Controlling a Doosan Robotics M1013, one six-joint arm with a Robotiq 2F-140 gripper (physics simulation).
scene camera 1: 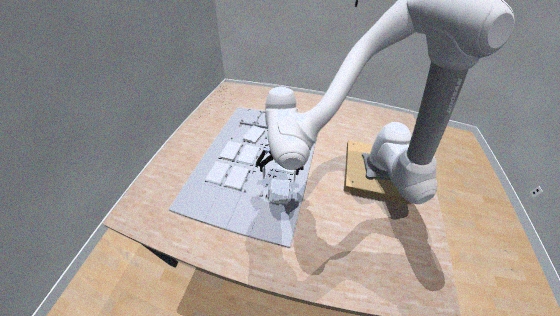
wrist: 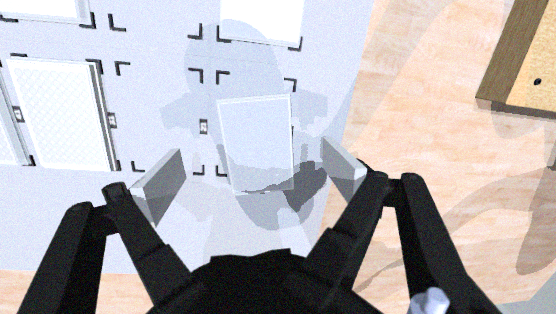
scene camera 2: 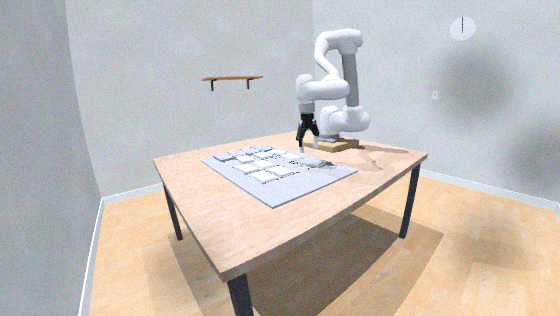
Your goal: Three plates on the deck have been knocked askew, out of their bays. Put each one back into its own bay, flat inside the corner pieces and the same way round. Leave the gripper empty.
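Places are measured from the arm's base along level axes (x right, y ahead, z up), in metres.
Where they show: gripper, between the fingertips: (scene camera 1: pixel 279 177) (wrist: pixel 254 157) (scene camera 2: pixel 309 150); arm's base, origin of its link: (scene camera 1: pixel 379 167) (scene camera 2: pixel 329 140).
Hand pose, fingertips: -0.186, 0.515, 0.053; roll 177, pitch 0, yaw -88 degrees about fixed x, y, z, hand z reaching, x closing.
Observation:
Things, the pixels of their centre, and the offset from my fingertips, as dx, dy, dz. "pt": a spot on its surface instead. Level surfaces: height alone.
- clear-topped plate, middle of its body: (wrist: pixel 259 148) (scene camera 1: pixel 279 191) (scene camera 2: pixel 312 162) -0.021, -0.006, -0.074
- lower-left corner piece, a spot on its surface: (wrist: pixel 221 171) pt -0.056, +0.046, -0.082
- pale deck, height of its surface: dz -0.082
- wooden table, height of its surface: dz -0.092
- patterned plate, middle of its body: (wrist: pixel 66 119) (scene camera 1: pixel 237 177) (scene camera 2: pixel 280 171) +0.025, +0.213, -0.075
- empty bay with a small label, a spot on its surface: (wrist: pixel 112 120) pt +0.020, +0.166, -0.082
- white plate, a spot on its surface: (wrist: pixel 262 20) pt +0.119, -0.014, -0.068
A clear-topped plate (wrist: pixel 257 140) (scene camera 1: pixel 280 190) (scene camera 2: pixel 316 164) sits askew at its bay, turned slightly. In the wrist view its lower edge lies beyond the lower-left corner piece (wrist: pixel 221 171), and a gap separates it from the upper corner pieces; the lower-right one is not visible. My gripper (wrist: pixel 254 157) (scene camera 2: pixel 308 147) is open and empty above this plate, a finger off each side. Its fingertips are largely hidden by the arm in scene camera 1. Another plate (scene camera 1: pixel 254 134) towards the far end looks turned. Whether other far plates are askew, I cannot tell.
The pale deck (scene camera 1: pixel 200 202) (scene camera 2: pixel 280 195) lies on the wooden table (scene camera 1: pixel 165 195) (scene camera 2: pixel 200 200). A patterned plate (wrist: pixel 60 115) stands left of an empty bay with a small label (wrist: pixel 112 120). A white plate (wrist: pixel 262 20) lies above. The robot's wooden base (scene camera 1: pixel 354 170) is at the right.

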